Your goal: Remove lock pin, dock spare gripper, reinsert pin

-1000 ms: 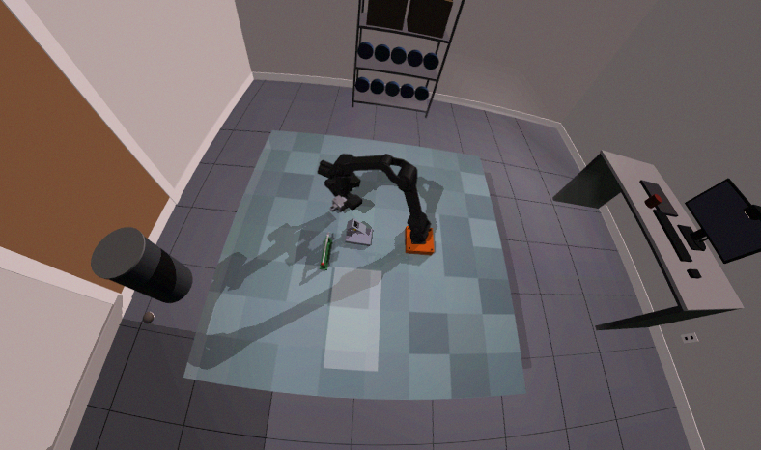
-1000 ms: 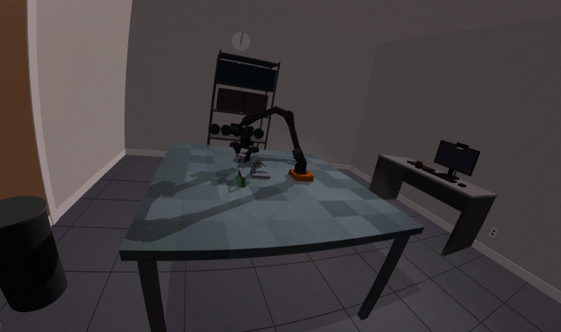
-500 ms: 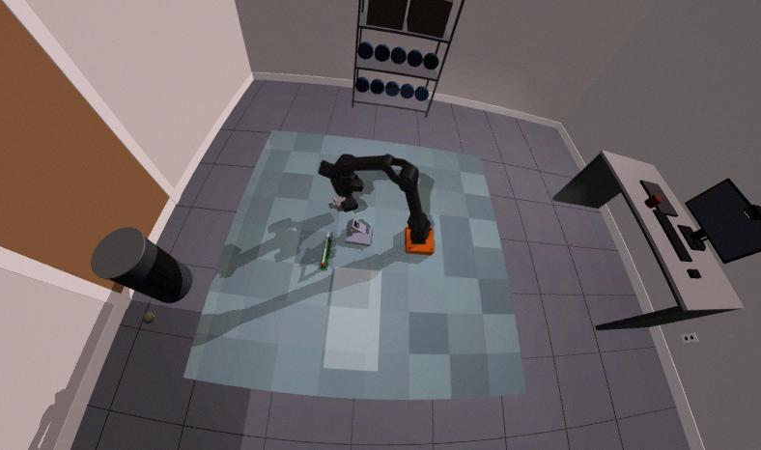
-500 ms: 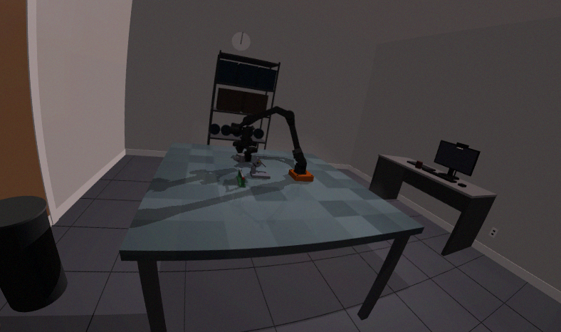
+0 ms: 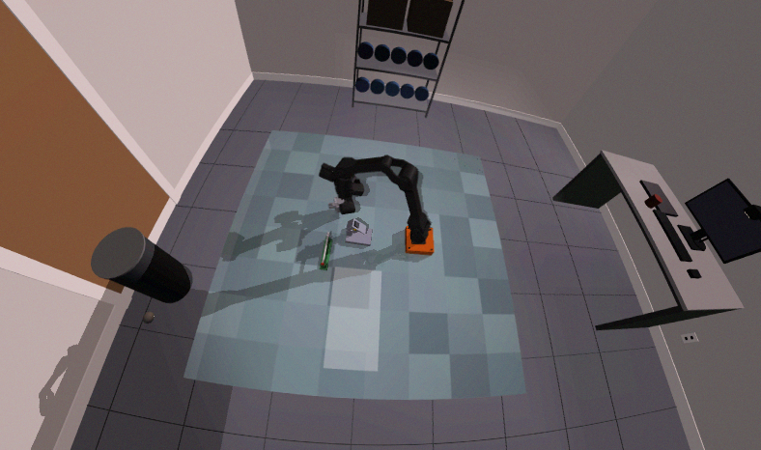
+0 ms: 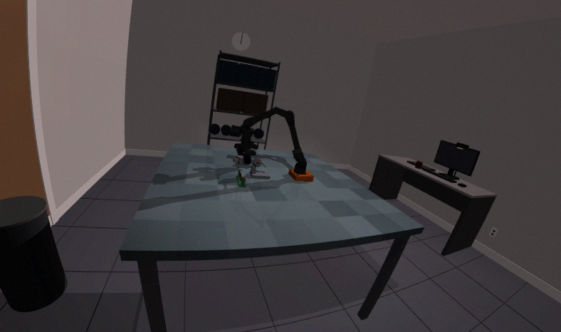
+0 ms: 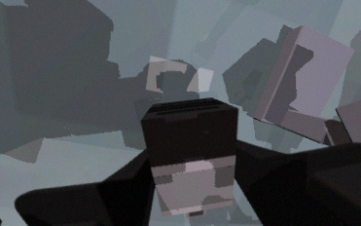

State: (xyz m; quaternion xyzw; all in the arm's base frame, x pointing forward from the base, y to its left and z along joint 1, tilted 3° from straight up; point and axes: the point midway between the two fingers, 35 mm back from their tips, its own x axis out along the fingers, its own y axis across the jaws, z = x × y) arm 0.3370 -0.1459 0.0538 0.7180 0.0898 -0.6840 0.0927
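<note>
My gripper tip is 6 cm past the grey mount, 14 cm to the right of it and 2 cm below it. Round my gripper tip: green bracket (6 cm ahead, 23 cm to the left, 1 cm below); spare gripper (1 cm ahead, 2 cm above).
</note>
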